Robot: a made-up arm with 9 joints. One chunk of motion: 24 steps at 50 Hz.
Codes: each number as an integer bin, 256 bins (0 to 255) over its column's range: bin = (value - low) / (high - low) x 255, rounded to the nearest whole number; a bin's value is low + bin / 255 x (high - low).
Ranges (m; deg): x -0.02..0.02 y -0.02..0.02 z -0.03..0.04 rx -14..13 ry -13..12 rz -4..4
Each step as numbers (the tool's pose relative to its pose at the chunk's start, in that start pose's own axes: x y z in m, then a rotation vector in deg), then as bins.
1 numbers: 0.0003 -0.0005 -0.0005 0.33 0.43 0.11
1 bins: 129 124 107 135 137 131
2 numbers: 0.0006 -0.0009 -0.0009 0.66 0.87 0.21
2 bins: 131 122 106 138 141 134
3 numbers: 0.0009 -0.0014 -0.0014 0.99 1.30 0.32
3 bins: 133 119 104 142 146 138
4 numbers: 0.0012 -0.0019 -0.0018 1.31 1.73 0.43
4 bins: 135 115 103 145 150 141
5 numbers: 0.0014 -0.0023 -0.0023 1.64 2.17 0.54
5 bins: 136 113 101 148 155 145
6 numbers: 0.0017 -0.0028 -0.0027 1.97 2.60 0.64
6 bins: 138 110 99 151 159 148
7 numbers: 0.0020 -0.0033 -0.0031 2.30 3.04 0.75
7 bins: 140 106 98 154 164 151
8 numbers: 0.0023 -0.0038 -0.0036 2.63 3.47 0.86
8 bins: 142 103 96 157 168 155
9 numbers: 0.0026 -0.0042 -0.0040 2.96 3.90 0.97
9 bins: 144 101 95 160 172 158
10 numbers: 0.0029 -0.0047 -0.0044 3.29 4.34 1.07
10 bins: 146 98 93 163 177 162
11 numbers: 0.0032 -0.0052 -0.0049 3.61 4.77 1.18
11 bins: 148 94 91 166 181 165
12 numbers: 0.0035 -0.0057 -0.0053 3.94 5.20 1.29
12 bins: 150 91 90 169 186 169
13 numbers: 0.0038 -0.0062 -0.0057 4.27 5.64 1.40
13 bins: 152 88 89 173 190 172
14 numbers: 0.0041 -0.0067 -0.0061 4.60 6.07 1.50
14 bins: 154 85 87 176 195 175
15 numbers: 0.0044 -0.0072 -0.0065 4.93 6.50 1.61
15 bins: 156 82 86 179 199 179
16 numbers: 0.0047 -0.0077 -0.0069 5.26 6.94 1.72
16 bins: 157 78 84 182 203 182
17 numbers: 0.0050 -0.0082 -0.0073 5.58 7.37 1.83
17 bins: 159 75 83 185 208 186
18 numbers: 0.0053 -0.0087 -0.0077 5.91 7.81 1.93
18 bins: 161 72 81 188 212 189
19 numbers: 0.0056 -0.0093 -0.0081 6.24 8.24 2.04
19 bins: 163 68 80 191 217 193
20 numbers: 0.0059 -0.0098 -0.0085 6.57 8.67 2.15
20 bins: 165 65 78 194 221 196
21 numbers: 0.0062 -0.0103 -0.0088 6.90 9.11 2.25
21 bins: 167 62 77 197 226 199
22 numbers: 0.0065 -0.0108 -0.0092 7.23 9.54 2.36
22 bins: 169 59 76 201 230 203
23 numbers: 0.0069 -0.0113 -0.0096 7.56 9.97 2.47
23 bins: 171 55 74 204 234 206
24 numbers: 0.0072 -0.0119 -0.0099 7.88 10.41 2.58
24 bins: 173 52 73 207 239 210
